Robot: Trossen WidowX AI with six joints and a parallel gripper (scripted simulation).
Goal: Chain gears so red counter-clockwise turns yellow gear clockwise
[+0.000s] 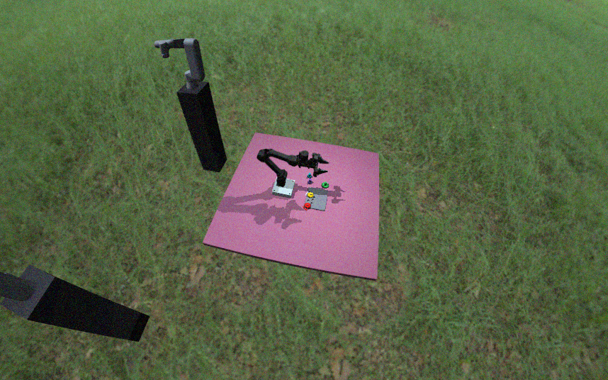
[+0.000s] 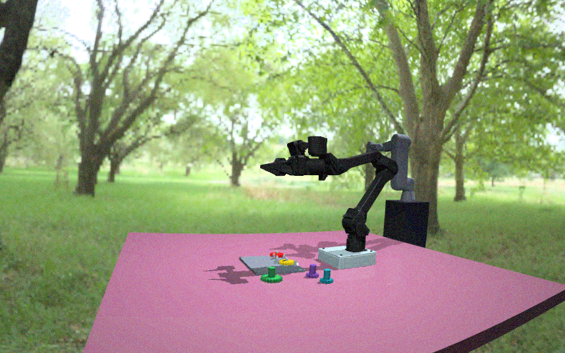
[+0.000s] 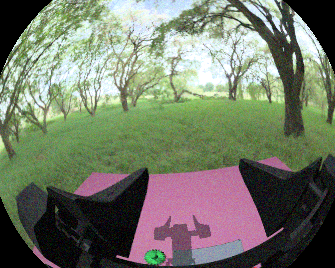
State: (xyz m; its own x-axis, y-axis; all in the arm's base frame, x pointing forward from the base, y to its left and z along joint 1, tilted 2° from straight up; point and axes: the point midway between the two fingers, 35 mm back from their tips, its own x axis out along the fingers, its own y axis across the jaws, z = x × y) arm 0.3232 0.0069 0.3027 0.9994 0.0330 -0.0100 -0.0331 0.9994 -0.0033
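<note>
My gripper tip is 320 mm above the teal gear, 170 mm to the right of it and 150 mm past it. From my gripper tip the other things lie so: yellow gear 320 mm below, 100 mm behind, 40 mm to the right; then green gear 320 mm below, 100 mm to the left; then purple gear 320 mm below, 130 mm behind, 110 mm to the left.
</note>
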